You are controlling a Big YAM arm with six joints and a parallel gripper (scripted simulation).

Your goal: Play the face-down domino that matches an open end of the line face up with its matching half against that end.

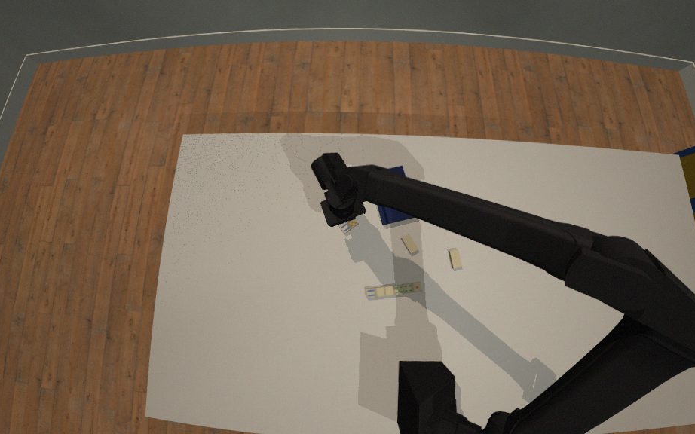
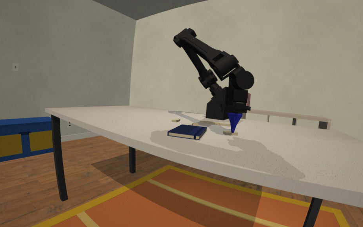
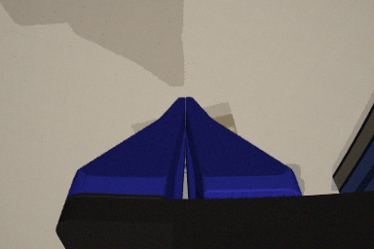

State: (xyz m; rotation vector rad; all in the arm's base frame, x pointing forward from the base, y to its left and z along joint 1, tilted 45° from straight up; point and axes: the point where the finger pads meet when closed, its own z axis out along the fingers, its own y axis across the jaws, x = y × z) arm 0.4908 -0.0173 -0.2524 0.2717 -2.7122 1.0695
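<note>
My hand is 3 cm past the domino, 1 cm to the left of it and 2 cm above it. Round my hand: dark blue book: 5 cm ahead, 15 cm to the right, 1 cm below.
</note>
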